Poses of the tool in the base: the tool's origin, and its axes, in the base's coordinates. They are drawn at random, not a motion.
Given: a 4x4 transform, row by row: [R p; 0 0 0 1], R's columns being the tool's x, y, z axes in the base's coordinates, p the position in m. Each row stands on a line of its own.
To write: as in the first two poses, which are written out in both.
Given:
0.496, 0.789, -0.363, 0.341
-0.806, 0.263, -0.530, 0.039
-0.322, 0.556, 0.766, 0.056
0, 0, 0, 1
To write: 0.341, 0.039, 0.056; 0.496, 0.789, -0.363; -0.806, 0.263, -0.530; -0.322, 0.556, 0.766
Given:
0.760, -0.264, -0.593, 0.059
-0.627, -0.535, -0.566, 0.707
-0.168, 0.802, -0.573, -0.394
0, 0, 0, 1
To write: 0.059, 0.707, -0.394; 0.760, -0.264, -0.593; -0.627, -0.535, -0.566; -0.168, 0.802, -0.573
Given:
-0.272, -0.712, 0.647, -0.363
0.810, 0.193, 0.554, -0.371
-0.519, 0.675, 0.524, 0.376
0, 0, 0, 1
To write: -0.363, -0.371, 0.376; -0.272, -0.712, 0.647; 0.810, 0.193, 0.554; -0.519, 0.675, 0.524
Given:
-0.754, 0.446, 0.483, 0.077
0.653, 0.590, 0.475, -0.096
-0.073, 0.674, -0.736, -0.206
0, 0, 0, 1
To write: 0.077, -0.096, -0.206; -0.754, 0.446, 0.483; 0.653, 0.590, 0.475; -0.073, 0.674, -0.736
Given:
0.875, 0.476, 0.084, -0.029
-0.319, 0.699, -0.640, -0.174
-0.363, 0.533, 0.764, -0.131
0, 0, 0, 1
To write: -0.029, -0.174, -0.131; 0.875, 0.476, 0.084; -0.319, 0.699, -0.640; -0.363, 0.533, 0.764
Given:
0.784, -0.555, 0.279, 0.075
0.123, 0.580, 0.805, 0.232
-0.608, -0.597, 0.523, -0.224
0, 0, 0, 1
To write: 0.075, 0.232, -0.224; 0.784, -0.555, 0.279; 0.123, 0.580, 0.805; -0.608, -0.597, 0.523
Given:
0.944, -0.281, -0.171, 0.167
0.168, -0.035, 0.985, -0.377
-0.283, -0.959, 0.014, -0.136
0, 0, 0, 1
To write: 0.167, -0.377, -0.136; 0.944, -0.281, -0.171; 0.168, -0.035, 0.985; -0.283, -0.959, 0.014
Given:
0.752, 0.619, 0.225, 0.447
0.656, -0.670, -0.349, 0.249
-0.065, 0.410, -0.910, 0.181
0, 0, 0, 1
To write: 0.447, 0.249, 0.181; 0.752, 0.619, 0.225; 0.656, -0.670, -0.349; -0.065, 0.410, -0.910
